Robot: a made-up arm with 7 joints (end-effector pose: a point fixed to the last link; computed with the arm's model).
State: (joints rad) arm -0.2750 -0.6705 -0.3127 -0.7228 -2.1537 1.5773 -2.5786
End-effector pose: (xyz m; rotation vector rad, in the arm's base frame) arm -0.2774 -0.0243 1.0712 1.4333 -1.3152 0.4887
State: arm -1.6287 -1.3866 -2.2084 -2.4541 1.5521 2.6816 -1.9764
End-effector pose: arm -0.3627 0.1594 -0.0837 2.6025 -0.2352 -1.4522
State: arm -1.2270 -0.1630 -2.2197 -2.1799 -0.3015 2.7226 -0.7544
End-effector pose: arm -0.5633 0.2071 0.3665 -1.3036 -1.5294 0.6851
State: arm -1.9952 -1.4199 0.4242 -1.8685 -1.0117 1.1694 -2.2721
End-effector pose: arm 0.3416 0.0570 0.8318 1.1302 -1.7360 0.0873
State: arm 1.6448 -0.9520 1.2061 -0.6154 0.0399 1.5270 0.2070
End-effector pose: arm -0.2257 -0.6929 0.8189 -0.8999 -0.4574 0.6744
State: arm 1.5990 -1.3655 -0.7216 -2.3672 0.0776 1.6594 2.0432
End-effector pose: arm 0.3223 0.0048 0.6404 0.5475 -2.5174 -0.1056
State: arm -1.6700 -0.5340 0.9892 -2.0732 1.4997 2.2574 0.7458
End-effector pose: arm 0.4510 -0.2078 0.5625 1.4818 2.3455 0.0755
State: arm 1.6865 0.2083 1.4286 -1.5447 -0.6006 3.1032 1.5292
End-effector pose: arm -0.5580 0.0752 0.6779 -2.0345 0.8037 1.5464
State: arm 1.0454 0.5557 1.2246 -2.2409 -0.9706 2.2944 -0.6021
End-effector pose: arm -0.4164 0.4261 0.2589 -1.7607 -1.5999 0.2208
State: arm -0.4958 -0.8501 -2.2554 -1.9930 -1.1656 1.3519 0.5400
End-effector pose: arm -0.6402 -0.1983 0.0862 -1.1609 -1.7115 -0.6191
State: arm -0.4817 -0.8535 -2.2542 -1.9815 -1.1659 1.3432 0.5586
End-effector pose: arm -0.6418 -0.2060 0.0888 -1.1591 -1.6906 -0.6160
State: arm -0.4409 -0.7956 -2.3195 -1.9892 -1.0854 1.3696 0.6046
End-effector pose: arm -0.6446 -0.1950 0.0912 -1.2113 -1.6160 -0.6670
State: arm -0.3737 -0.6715 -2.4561 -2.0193 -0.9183 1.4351 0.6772
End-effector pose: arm -0.6510 -0.1586 0.1055 -1.3412 -1.4536 -0.7597
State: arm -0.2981 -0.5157 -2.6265 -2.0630 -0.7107 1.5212 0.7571
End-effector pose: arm -0.6584 -0.1041 0.1435 -1.5369 -1.2065 -0.8378
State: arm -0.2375 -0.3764 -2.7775 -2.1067 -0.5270 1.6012 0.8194
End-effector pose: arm -0.6589 -0.0504 0.1929 -1.7358 -0.9514 -0.8660
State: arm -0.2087 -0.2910 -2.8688 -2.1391 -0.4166 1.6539 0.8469
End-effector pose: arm -0.6532 -0.0131 0.2263 -1.8673 -0.7879 -0.8651
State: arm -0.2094 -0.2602 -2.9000 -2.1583 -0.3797 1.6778 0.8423
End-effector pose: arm -0.6480 0.0062 0.2357 -1.9186 -0.7392 -0.8640
